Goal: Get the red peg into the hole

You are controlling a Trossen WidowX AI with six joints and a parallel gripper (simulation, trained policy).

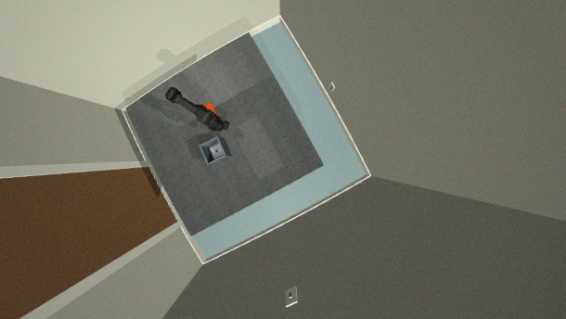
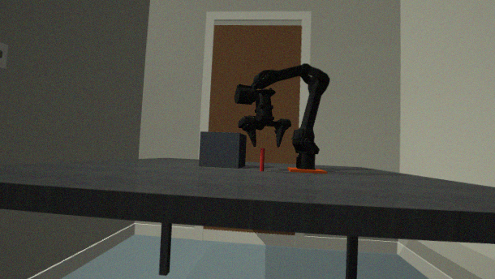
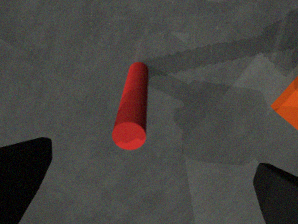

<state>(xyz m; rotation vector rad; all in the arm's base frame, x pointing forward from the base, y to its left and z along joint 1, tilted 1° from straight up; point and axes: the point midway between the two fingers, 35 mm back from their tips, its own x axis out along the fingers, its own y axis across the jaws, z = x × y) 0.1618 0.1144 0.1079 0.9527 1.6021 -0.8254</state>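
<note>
Now: gripper tip 5 cm above the red peg and 1 cm short of it. Also, from my gripper tip: plate 18 cm ahead, 16 cm to the right, 4 cm below.
</note>
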